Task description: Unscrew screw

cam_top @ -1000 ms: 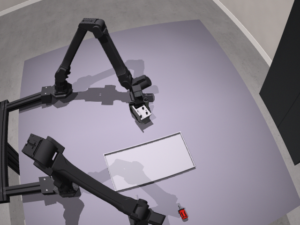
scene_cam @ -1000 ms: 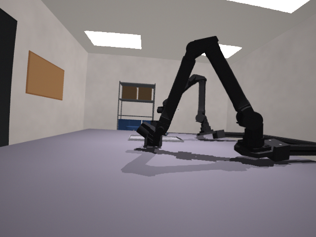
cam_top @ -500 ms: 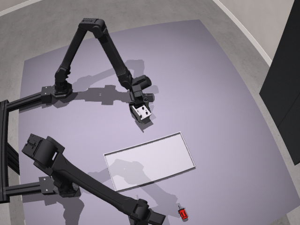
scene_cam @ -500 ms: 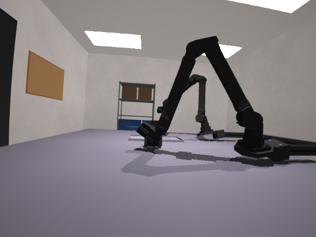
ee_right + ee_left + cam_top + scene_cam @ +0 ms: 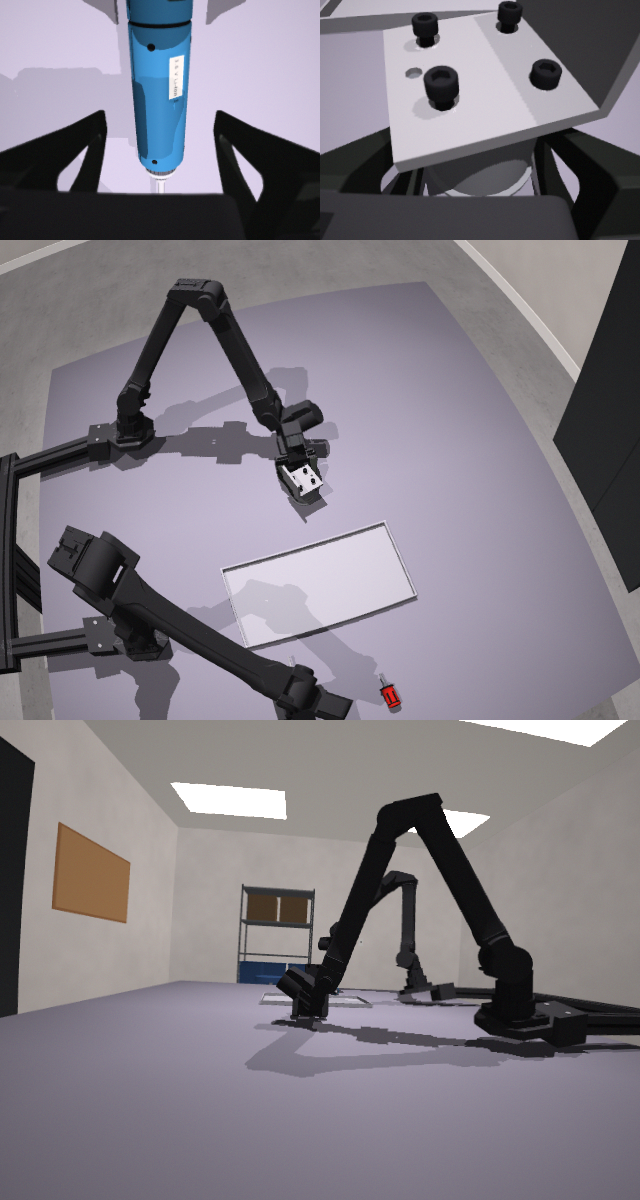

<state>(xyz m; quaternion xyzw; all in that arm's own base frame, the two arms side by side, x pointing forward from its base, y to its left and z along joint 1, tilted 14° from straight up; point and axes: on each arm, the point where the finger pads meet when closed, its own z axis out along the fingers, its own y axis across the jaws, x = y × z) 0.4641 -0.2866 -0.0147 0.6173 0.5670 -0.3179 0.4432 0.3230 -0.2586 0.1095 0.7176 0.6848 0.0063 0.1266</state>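
Now: left hand 10 mm below the joint module body. The rest, counted from my left hand: white tray (20 mm behind, 260 mm to the right, 20 mm below); then white bracket (50 mm above); then red hand screwdriver (80 mm ahead, 570 mm to the right, 10 mm below).
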